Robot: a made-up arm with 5 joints.
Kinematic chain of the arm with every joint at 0, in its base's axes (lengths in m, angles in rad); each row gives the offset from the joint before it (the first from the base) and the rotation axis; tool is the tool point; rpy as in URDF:
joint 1: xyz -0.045 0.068 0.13 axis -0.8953 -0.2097 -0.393
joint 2: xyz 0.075 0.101 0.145 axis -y
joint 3: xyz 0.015 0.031 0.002 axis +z
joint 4: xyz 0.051 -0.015 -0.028 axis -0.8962 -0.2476 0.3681
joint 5: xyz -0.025 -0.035 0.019 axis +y
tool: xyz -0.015 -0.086 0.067 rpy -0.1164 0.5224 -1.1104
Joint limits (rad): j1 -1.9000..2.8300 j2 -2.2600..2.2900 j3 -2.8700..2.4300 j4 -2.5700..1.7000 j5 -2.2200..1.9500
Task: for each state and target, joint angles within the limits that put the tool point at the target. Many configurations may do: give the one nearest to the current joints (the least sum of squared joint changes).
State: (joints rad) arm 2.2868 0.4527 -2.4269 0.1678 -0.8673
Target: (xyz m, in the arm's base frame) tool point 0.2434 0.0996 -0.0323
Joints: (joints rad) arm 2.0941 0.0709 -2.8700 0.0876 -0.9723
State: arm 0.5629 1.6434 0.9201 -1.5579 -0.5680
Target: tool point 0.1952 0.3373 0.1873
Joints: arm 1.3128 1.3415 1.9375 -1.0971 0.1169
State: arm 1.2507 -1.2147 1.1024 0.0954 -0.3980
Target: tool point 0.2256 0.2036 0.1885
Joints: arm 1.2272 -0.5882 1.4854 0.4085 -0.0329
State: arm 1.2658 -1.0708 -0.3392 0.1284 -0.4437
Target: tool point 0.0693 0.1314 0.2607
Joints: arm 0.9293 -1.2912 0.1510 -0.0472 -0.2606
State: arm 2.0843 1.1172 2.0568 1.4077 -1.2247
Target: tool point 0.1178 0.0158 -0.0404
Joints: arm 2.8300 1.7497 2.3197 1.6735 -1.1984
